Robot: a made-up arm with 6 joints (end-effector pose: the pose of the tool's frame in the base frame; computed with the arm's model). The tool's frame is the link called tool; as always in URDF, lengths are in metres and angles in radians.
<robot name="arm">
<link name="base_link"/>
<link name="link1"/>
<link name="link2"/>
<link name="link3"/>
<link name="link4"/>
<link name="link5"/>
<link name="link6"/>
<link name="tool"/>
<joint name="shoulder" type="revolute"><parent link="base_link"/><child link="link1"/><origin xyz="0.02 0.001 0.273" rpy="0 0 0"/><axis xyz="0 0 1"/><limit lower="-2.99" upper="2.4"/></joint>
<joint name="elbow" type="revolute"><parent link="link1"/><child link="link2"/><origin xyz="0.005 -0.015 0.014" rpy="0 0 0"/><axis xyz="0 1 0"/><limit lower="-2.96" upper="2.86"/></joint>
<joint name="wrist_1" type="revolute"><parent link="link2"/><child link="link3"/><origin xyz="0.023 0.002 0.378" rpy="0 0 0"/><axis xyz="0 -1 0"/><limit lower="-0.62" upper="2.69"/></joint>
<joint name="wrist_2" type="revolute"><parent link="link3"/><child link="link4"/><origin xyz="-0.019 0.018 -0.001" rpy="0 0 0"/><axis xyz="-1 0 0"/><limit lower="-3.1" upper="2.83"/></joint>
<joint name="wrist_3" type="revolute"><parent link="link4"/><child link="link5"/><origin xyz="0.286 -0.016 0.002" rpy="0 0 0"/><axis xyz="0 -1 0"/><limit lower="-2.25" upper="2.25"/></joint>
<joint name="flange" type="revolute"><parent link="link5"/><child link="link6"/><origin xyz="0.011 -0.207 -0.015" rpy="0 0 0"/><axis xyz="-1 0 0"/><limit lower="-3.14" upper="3.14"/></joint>
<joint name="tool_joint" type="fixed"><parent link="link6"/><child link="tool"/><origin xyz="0.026 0.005 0.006" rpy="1.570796 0 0"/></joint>
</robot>
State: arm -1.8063 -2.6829 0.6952 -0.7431 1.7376 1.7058
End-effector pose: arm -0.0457 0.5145 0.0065 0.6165 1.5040 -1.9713
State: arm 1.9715 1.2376 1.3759 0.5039 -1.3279 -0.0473
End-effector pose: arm -0.0362 0.6555 0.4979 0.0821 1.1087 0.6275
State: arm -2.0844 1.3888 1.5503 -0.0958 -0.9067 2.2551
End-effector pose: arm -0.4883 -0.4695 0.3142 0.3536 0.9481 -1.6299
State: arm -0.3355 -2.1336 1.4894 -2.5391 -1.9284 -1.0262
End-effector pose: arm -0.4725 0.3928 0.0827 -0.0101 0.5572 0.3042
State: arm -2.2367 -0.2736 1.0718 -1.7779 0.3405 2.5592
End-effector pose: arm -0.0625 -0.1978 0.9099 -0.9044 -1.5663 -1.4584
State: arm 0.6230 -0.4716 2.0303 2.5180 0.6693 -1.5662
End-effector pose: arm -0.4705 -0.1040 0.7193 0.5569 -1.7769 1.1527
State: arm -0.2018 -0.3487 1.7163 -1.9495 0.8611 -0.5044
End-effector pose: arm -0.0192 0.0737 1.0138 -0.9966 -0.1929 -1.8804
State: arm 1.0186 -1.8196 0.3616 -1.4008 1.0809 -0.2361
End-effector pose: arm -0.1157 -0.3385 0.5766 -0.7875 0.0712 -1.0338
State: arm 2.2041 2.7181 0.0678 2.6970 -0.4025 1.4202
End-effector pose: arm -0.0936 -0.1609 -0.3106 0.9718 0.5361 -0.9308
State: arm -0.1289 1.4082 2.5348 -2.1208 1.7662 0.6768
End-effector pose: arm 0.7100 -0.0051 0.4835 -1.9480 1.6001 0.0482
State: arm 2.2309 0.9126 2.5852 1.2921 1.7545 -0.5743
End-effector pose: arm -0.0080 0.0662 0.7433 -0.3737 1.2610 -1.8408
